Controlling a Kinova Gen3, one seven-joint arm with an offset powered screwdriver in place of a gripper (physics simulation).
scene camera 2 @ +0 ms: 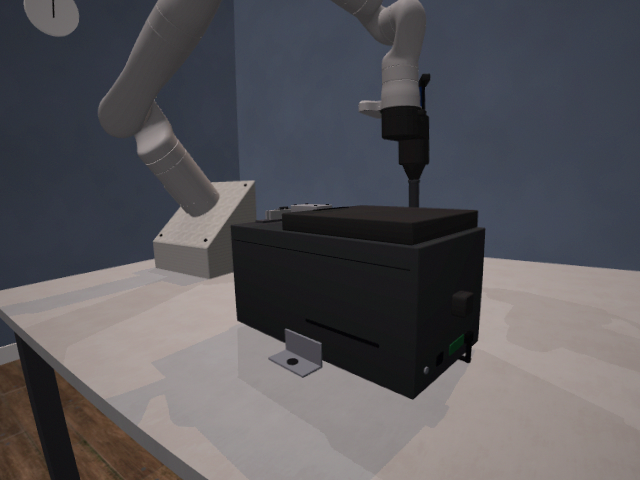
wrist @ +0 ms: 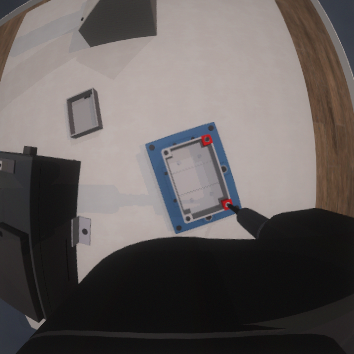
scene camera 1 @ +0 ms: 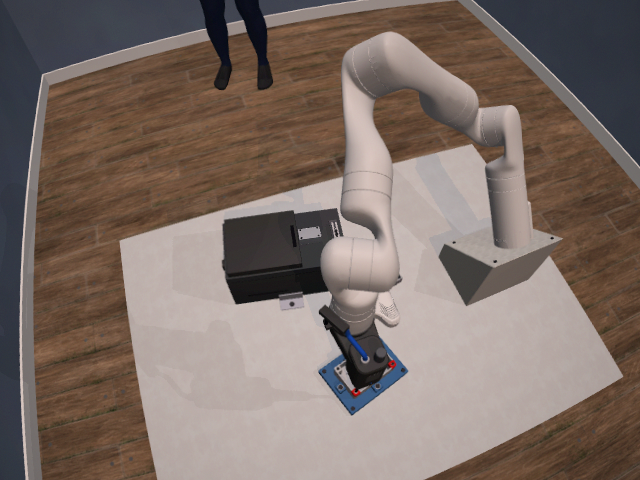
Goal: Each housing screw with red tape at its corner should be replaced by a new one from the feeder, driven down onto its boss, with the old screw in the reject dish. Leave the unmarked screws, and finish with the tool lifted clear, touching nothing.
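Frame: origin at the arm's base, x ahead, y right, z down, level; metres.
Where they show: hand, tool point: (wrist: 230, 206) (scene camera 1: 356, 391); arm's base, link origin: (scene camera 2: 204, 203) (scene camera 1: 512, 241).
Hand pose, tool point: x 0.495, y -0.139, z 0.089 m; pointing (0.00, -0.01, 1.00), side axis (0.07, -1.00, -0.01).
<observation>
Each offset is from my tool point to the top centre of the thing. "spot": to the spot under its first point. Level surfaces: height alone.
The blue fixture plate (scene camera 1: 352, 408) (wrist: 156, 159) carries the pale open housing {spot: dx +0.010, dy +0.033, dz +0.019 m} (wrist: 207, 212). Red tape marks its corner nearer the robot base (scene camera 1: 391, 364) (wrist: 206, 140) and another corner {spot: dx +0.001, dy +0.000, dz +0.010 m} (scene camera 1: 355, 392) (wrist: 225, 201). In the wrist view, the screwdriver tip {spot: dx -0.003, dy +0.003, dz -0.009 m} (wrist: 229, 205) is at this second corner; whether it touches or carries a screw cannot be told. The unmarked corners {spot: dx -0.089, dy +0.086, dz +0.007 m} (wrist: 166, 153) {spot: dx +0.013, dy +0.064, dz +0.009 m} (wrist: 188, 218) show dark round spots. The black feeder {dx +0.014, dy +0.372, dz -0.105 m} (scene camera 1: 261, 242) (scene camera 2: 325, 273) (wrist: 55, 215) hides the tip in scene camera 2. The grey reject dish {dx -0.200, dy +0.248, dz +0.045 m} (wrist: 84, 115) has a small dark item in one corner.
The angled grey robot base (scene camera 1: 496, 273) (scene camera 2: 180, 256) (wrist: 122, 22) stands on the pale table top {dz +0.068 m} (scene camera 1: 491, 372). A small metal bracket (scene camera 1: 292, 303) (scene camera 2: 305, 359) (wrist: 84, 231) is at the feeder's side. A person's legs (scene camera 1: 253, 31) show beyond the table.
</observation>
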